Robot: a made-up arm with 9 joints. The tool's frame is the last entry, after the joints.
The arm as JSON. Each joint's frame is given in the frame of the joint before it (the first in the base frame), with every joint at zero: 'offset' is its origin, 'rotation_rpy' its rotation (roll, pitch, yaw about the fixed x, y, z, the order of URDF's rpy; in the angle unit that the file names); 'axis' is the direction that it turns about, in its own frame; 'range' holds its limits. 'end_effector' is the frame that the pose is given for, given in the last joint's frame.
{
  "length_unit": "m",
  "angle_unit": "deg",
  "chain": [
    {
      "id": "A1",
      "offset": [
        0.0,
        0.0,
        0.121
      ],
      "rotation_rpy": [
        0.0,
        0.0,
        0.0
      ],
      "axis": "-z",
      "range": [
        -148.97,
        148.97
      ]
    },
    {
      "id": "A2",
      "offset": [
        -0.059,
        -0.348,
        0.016
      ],
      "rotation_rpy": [
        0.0,
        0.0,
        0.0
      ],
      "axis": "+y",
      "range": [
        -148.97,
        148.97
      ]
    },
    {
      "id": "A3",
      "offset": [
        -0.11,
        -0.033,
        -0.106
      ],
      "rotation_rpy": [
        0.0,
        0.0,
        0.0
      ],
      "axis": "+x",
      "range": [
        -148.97,
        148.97
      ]
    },
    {
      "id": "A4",
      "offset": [
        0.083,
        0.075,
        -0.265
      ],
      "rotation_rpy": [
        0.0,
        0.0,
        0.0
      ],
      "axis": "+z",
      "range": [
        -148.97,
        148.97
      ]
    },
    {
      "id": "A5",
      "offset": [
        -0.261,
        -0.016,
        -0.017
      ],
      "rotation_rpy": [
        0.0,
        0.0,
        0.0
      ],
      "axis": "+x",
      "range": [
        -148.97,
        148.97
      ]
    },
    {
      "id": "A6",
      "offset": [
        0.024,
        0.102,
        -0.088
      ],
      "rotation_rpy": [
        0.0,
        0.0,
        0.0
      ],
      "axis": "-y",
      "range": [
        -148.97,
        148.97
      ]
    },
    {
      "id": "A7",
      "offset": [
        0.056,
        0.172,
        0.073
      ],
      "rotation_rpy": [
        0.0,
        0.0,
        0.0
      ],
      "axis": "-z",
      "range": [
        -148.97,
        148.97
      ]
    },
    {
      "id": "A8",
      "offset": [
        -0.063,
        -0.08,
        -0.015
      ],
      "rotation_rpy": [
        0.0,
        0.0,
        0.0
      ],
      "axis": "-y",
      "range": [
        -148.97,
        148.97
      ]
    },
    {
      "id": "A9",
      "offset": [
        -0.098,
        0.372,
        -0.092
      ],
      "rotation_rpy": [
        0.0,
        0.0,
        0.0
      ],
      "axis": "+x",
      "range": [
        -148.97,
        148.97
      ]
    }
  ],
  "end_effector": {
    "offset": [
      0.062,
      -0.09,
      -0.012
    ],
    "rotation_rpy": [
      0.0,
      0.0,
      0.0
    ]
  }
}
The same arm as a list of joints. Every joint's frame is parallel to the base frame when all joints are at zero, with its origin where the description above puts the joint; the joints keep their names.
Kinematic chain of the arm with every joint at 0, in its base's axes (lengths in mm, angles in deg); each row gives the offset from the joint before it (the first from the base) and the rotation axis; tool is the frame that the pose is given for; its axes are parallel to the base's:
A1: xyz 0.0 0.0 121.0 axis -z
A2: xyz -59.0 -348.0 16.0 axis +y
A3: xyz -110.0 -33.0 -106.0 axis +x
A4: xyz 83.0 75.0 -265.0 axis +z
A5: xyz -261.0 -16.0 -17.0 axis +x
A6: xyz 24.0 102.0 -88.0 axis -y
A7: xyz 56.0 172.0 73.0 axis -z
A8: xyz -63.0 -80.0 -15.0 axis -y
A9: xyz -98.0 372.0 -92.0 axis +x
tool: xyz 62.0 -90.0 -12.0
Joint limits (deg, base to tool): -148.97..148.97 -148.97..148.97 -148.97..148.97 -148.97..148.97 -148.97..148.97 -148.97..148.97 -148.97..148.97 -148.97..148.97 -148.97..148.97

